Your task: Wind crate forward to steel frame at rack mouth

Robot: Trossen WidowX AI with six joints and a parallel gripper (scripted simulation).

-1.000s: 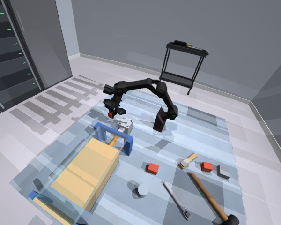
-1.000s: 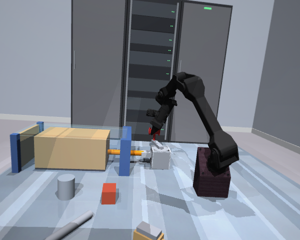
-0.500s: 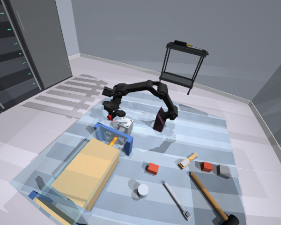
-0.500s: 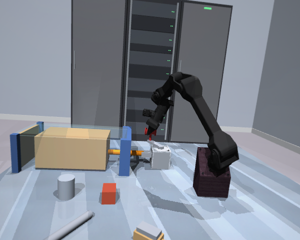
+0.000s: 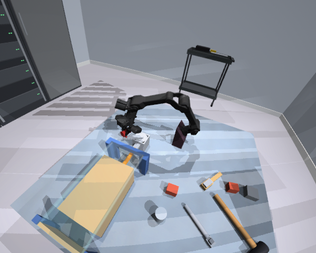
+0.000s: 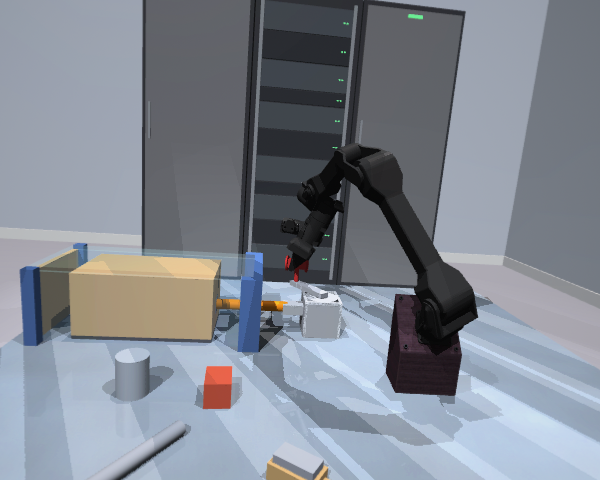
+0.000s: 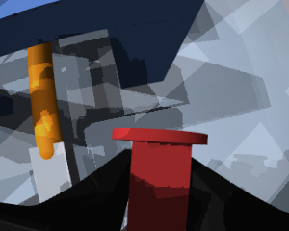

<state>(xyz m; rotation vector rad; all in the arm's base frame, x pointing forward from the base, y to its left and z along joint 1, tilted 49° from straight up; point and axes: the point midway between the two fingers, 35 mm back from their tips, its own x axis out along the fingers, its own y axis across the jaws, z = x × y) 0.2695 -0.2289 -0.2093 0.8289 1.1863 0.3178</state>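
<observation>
Right now my gripper tip is 4 cm past the crank handle, 3 cm to the right of it and 3 cm above it. From my gripper tip the other things lie so: red knob (2 cm behind); grey winch (10 cm behind, 7 cm to the left, 10 cm below); frame (8 cm ahead, 9 cm to the left, 3 cm below).
</observation>
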